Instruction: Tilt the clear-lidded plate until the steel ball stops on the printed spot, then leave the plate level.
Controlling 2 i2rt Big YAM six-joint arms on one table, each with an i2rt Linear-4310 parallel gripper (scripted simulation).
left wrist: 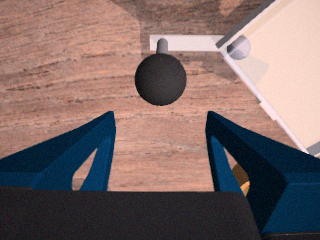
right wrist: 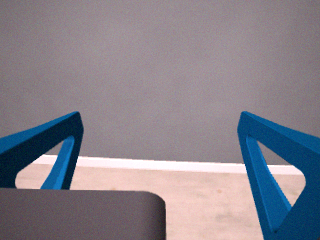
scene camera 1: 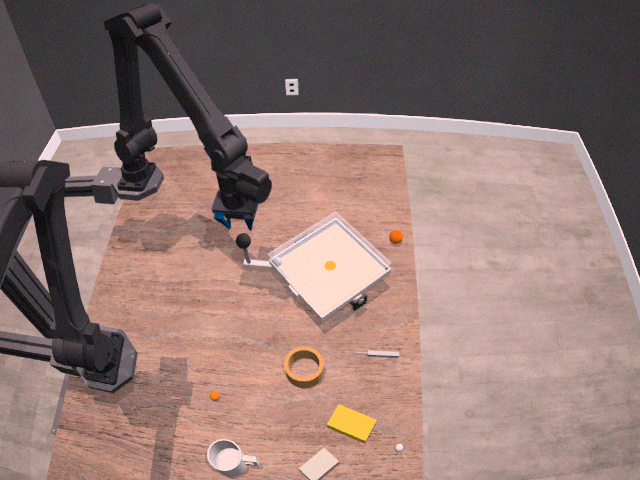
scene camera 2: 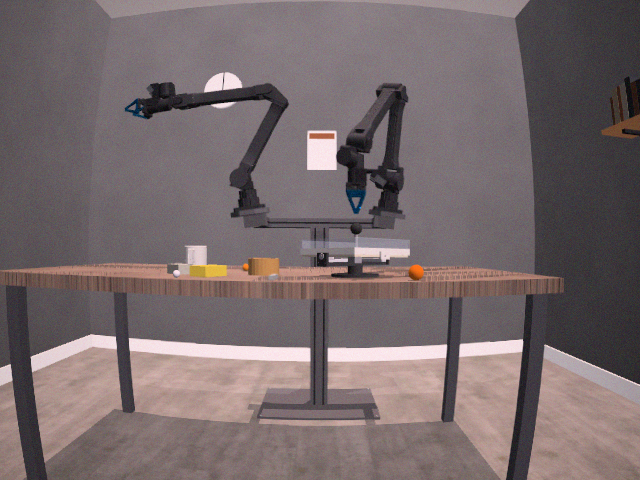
The same spot on a square clear-lidded plate: [scene camera 2: 354, 248] is [scene camera 1: 390, 269].
